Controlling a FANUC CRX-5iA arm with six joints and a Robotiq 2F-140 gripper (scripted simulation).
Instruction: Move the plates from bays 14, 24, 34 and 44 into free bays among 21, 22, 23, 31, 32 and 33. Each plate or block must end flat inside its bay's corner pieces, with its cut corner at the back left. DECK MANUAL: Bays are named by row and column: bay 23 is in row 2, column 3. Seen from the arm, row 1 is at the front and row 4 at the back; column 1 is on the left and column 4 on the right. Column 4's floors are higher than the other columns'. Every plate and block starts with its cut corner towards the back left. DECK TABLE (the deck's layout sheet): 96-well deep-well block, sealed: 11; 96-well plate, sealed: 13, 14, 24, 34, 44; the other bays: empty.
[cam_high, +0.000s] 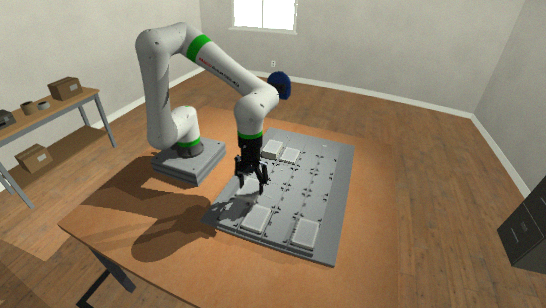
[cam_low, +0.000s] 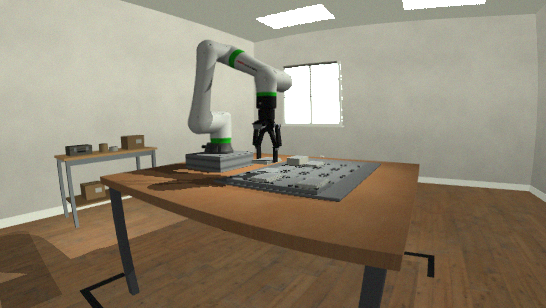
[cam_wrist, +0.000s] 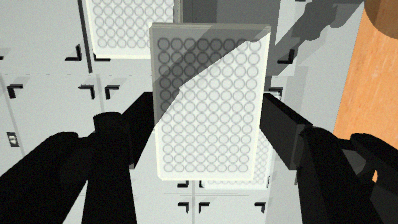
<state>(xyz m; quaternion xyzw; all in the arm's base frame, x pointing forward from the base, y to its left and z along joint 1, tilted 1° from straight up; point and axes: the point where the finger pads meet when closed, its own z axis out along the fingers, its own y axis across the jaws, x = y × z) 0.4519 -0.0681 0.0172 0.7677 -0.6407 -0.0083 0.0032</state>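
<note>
The sealed 96-well plate is 9 cm below my hand, 6 cm to the left of it and 5 cm behind it. Also, from my hand: bay label 43: 22 cm ahead, 11 cm to the left, 10 cm below; then sealed deep-well block: 38 cm to the left, 11 cm behind, 8 cm below.
</note>
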